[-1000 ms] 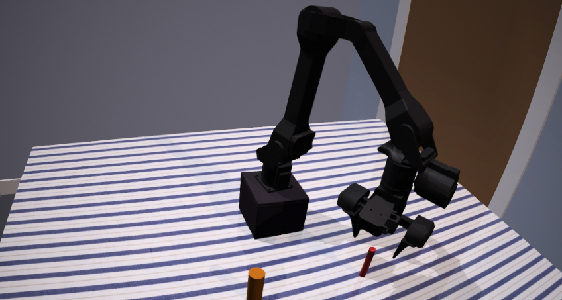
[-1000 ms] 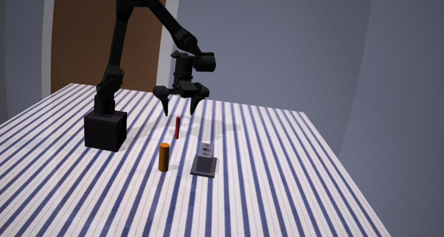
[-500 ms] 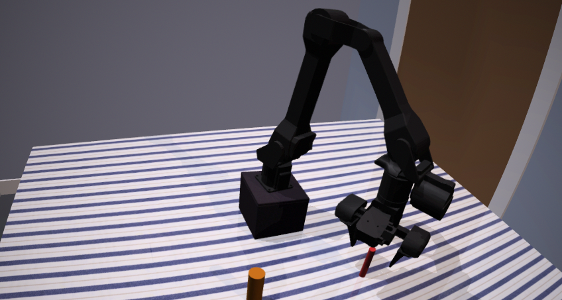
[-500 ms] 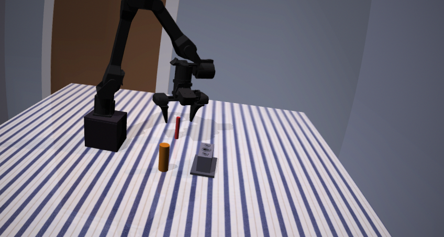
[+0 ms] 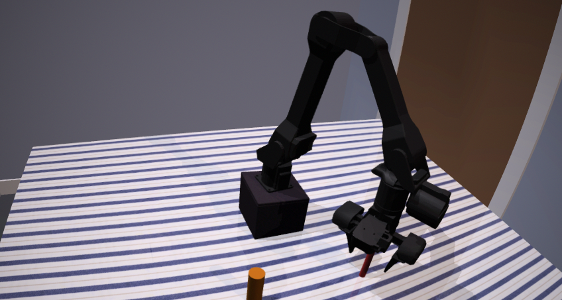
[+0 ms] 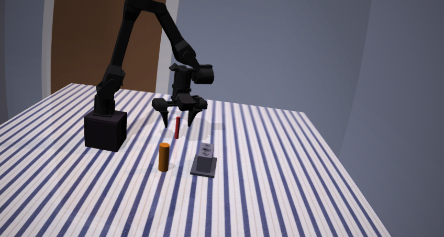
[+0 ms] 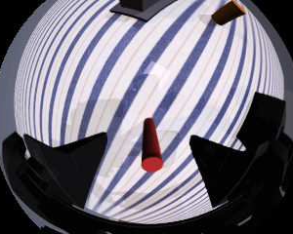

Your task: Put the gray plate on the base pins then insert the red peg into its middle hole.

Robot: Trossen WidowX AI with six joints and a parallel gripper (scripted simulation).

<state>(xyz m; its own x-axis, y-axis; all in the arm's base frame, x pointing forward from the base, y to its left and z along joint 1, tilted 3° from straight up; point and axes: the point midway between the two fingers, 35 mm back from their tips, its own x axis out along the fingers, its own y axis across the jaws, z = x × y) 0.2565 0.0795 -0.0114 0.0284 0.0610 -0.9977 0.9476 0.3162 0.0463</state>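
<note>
My gripper tip is right at the red peg. From my gripper tip the other things lie so: orange cylinder (230 mm to the right, 50 mm behind); gray plate (200 mm to the right, 80 mm ahead); flat base (200 mm to the right, 80 mm ahead, 30 mm below).
</note>
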